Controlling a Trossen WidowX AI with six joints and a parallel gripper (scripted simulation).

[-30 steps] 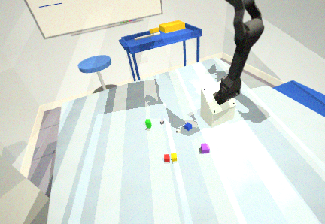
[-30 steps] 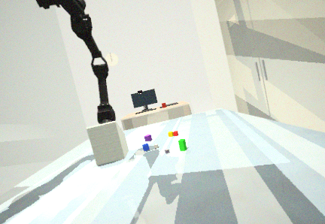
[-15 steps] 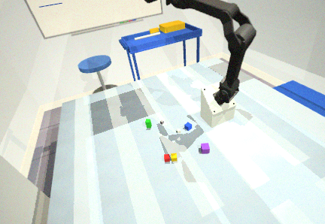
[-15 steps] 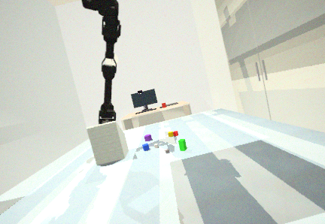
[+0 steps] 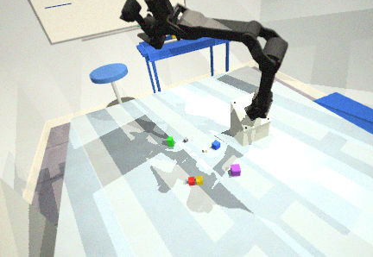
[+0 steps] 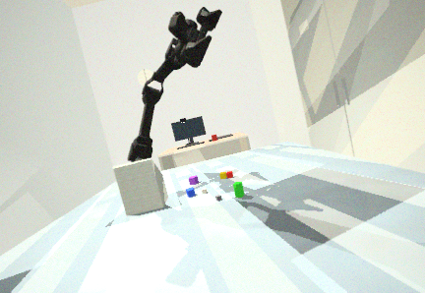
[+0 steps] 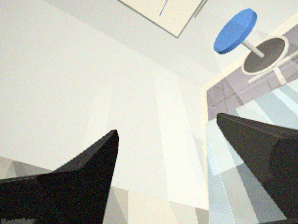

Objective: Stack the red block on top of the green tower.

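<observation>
Right now the red block is 1 cm ahead of my gripper tip, 35 cm to the left of it and 51 cm below it. From my gripper tip the other things lie so: yellow block: 2 cm behind, 36 cm to the left, 51 cm below; blue block: 18 cm behind, 25 cm to the left, 51 cm below; small grey cube: 9 cm behind, 13 cm to the left, 51 cm below.
</observation>
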